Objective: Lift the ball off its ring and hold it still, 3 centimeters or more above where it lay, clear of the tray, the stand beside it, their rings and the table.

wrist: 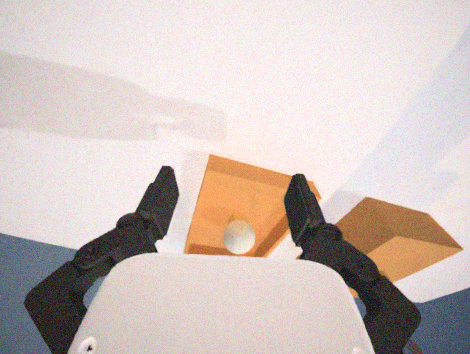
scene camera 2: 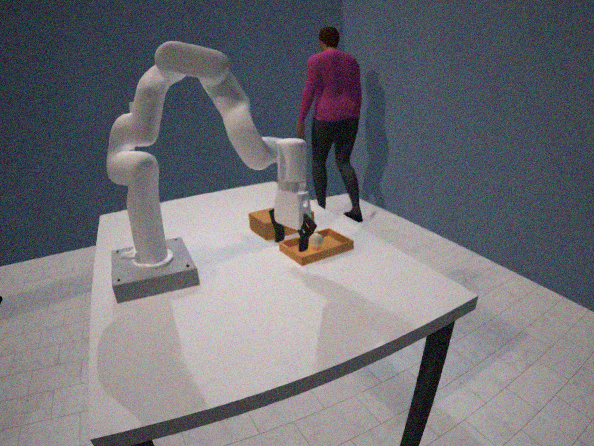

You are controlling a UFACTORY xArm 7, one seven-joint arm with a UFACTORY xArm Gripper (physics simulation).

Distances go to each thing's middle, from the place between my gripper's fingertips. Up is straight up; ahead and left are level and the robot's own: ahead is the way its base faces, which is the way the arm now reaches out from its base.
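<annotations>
Pale ball [wrist: 238, 236]: 110 mm ahead of my hand, 50 mm to the left, 30 mm below. Orange tray [scene camera 2: 334, 243]: 50 mm to the left of my hand, 50 mm below, 110 mm ahead. Orange stand [scene camera 2: 260, 222]: 270 mm to the left of my hand, 90 mm ahead, 30 mm below.
</annotations>
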